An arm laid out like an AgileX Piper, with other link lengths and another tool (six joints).
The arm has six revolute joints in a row. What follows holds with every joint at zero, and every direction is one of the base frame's. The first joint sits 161.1 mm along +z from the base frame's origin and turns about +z. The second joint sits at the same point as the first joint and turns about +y. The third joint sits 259.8 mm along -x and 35.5 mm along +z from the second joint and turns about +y. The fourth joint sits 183.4 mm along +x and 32.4 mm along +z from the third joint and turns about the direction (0.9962, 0, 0.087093). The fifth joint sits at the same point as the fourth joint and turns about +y. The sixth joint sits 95.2 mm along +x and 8.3 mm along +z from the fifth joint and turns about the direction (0.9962, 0, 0.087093). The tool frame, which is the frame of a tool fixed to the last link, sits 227.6 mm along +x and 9 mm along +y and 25.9 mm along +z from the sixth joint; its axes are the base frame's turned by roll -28.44, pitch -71.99 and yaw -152 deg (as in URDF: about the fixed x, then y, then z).
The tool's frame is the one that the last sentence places.
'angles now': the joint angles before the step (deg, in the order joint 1, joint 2, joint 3, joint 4, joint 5, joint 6). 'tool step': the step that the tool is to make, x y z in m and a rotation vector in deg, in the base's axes. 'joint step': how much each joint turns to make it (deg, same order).
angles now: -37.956, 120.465, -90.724, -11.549, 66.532, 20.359
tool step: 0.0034, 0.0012, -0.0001, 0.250, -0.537, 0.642
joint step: 0.006, -0.057, -0.004, 0.538, -0.361, -0.810
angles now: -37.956, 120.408, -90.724, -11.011, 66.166, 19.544
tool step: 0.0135, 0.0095, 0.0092, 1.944, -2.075, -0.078
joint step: 0.003, -0.277, -3.093, 3.234, 2.722, -1.609
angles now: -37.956, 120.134, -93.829, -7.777, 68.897, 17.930
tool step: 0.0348, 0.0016, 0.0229, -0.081, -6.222, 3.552
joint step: 0.007, -1.921, -3.505, 4.205, 0.014, -4.911
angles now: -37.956, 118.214, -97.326, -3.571, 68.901, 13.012
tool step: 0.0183, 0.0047, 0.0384, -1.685, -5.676, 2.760
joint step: 0.059, -5.770, -0.149, 2.698, 0.283, -3.350
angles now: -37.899, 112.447, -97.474, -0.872, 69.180, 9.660
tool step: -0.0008, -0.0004, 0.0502, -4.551, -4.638, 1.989
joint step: 0.053, -8.778, 1.677, -0.264, 0.612, -1.976
